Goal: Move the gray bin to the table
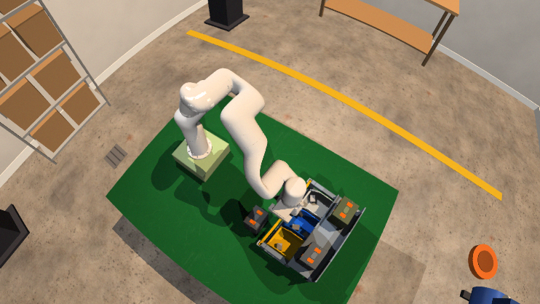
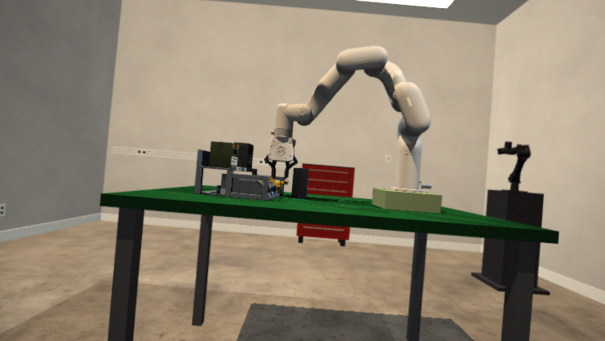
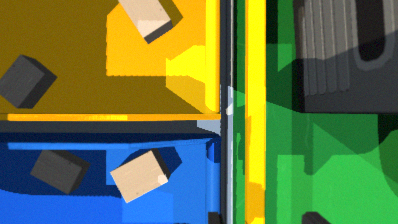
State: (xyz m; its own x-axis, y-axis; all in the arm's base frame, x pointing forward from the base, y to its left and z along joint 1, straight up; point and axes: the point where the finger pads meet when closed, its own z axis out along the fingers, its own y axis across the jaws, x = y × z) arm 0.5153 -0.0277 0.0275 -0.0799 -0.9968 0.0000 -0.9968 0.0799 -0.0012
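Right now my hand is 4 cm above the yellow bar. Round my hand: blue bin 10 cm ahead, 1 cm to the right, 5 cm below; dark box 8 cm behind, 11 cm to the right, 3 cm below; shelf 13 cm ahead, 1 cm to the right, 3 cm below.
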